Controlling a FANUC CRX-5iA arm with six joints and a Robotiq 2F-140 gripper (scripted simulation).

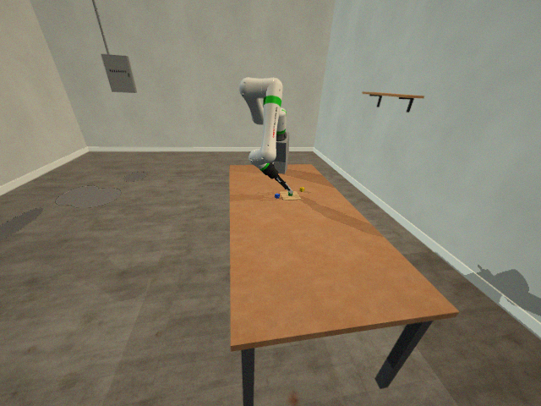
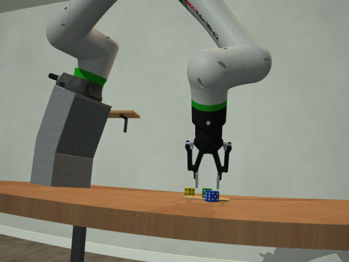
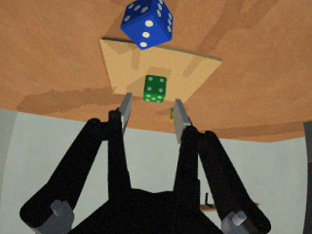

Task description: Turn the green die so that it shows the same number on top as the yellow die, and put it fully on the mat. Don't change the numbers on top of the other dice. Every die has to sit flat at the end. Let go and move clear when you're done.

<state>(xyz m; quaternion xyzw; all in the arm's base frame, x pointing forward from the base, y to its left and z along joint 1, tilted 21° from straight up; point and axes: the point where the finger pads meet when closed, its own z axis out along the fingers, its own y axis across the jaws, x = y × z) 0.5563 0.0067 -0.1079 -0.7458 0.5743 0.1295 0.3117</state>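
Right now the green die is 20 mm to the left of my hand and 40 mm below it. Round my hand: blue die (30 mm ahead, 90 mm to the right, 50 mm below); yellow die (80 mm behind, 140 mm to the left, 50 mm below); tan mat (20 mm to the left, 60 mm below).
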